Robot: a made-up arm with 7 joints. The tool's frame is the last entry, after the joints.
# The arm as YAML. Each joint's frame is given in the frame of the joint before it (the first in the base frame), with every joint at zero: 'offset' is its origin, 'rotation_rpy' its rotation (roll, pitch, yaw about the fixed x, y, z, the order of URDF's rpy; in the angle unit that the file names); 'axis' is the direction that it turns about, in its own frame. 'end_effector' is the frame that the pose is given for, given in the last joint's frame.
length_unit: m
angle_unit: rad
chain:
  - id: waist
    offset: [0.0, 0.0, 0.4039]
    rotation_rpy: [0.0, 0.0, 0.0]
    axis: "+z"
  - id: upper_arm
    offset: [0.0, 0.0, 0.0]
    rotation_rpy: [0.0, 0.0, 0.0]
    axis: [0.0, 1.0, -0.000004]
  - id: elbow
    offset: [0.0, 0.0, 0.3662]
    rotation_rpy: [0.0, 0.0, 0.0]
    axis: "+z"
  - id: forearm
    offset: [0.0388, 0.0, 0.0]
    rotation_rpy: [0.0, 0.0, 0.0]
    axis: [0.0, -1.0, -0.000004]
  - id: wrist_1
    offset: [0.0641, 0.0, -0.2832]
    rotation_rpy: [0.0, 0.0, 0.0]
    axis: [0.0, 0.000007, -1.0]
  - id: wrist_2
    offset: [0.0, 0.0, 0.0]
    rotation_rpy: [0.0, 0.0, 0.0]
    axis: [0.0, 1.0, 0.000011]
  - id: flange
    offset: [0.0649, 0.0, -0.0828]
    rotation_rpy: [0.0, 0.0, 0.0]
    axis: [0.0, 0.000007, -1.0]
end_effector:
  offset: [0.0, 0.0, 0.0]
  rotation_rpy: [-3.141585, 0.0, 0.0]
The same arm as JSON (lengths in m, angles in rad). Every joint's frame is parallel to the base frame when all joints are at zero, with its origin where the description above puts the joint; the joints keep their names.
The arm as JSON. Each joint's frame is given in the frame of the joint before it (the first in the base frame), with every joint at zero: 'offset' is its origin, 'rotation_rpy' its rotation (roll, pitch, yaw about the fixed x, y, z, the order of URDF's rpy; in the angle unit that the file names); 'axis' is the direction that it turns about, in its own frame. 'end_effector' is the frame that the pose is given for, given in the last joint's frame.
{
  "length_unit": "m",
  "angle_unit": "rad",
  "chain": [
    {
      "id": "waist",
      "offset": [
        0.0,
        0.0,
        0.4039
      ],
      "rotation_rpy": [
        0.0,
        0.0,
        0.0
      ],
      "axis": [
        0.0,
        0.0,
        1.0
      ]
    },
    {
      "id": "upper_arm",
      "offset": [
        0.0,
        0.0,
        0.0
      ],
      "rotation_rpy": [
        0.0,
        0.0,
        0.0
      ],
      "axis": [
        0.0,
        1.0,
        0.0
      ]
    },
    {
      "id": "elbow",
      "offset": [
        0.0,
        0.0,
        0.3662
      ],
      "rotation_rpy": [
        0.0,
        0.0,
        0.0
      ],
      "axis": [
        0.0,
        0.0,
        1.0
      ]
    },
    {
      "id": "forearm",
      "offset": [
        0.0388,
        0.0,
        0.0
      ],
      "rotation_rpy": [
        0.0,
        0.0,
        0.0
      ],
      "axis": [
        0.0,
        -1.0,
        0.0
      ]
    },
    {
      "id": "wrist_1",
      "offset": [
        0.0641,
        0.0,
        -0.2832
      ],
      "rotation_rpy": [
        0.0,
        0.0,
        0.0
      ],
      "axis": [
        0.0,
        0.0,
        -1.0
      ]
    },
    {
      "id": "wrist_2",
      "offset": [
        0.0,
        0.0,
        0.0
      ],
      "rotation_rpy": [
        0.0,
        0.0,
        0.0
      ],
      "axis": [
        0.0,
        1.0,
        0.0
      ]
    },
    {
      "id": "flange",
      "offset": [
        0.0649,
        0.0,
        -0.0828
      ],
      "rotation_rpy": [
        0.0,
        0.0,
        0.0
      ],
      "axis": [
        0.0,
        0.0,
        -1.0
      ]
    }
  ],
  "end_effector": {
    "offset": [
      0.0,
      0.0,
      0.0
    ],
    "rotation_rpy": [
      -3.1416,
      0.0,
      0.0
    ]
  }
}

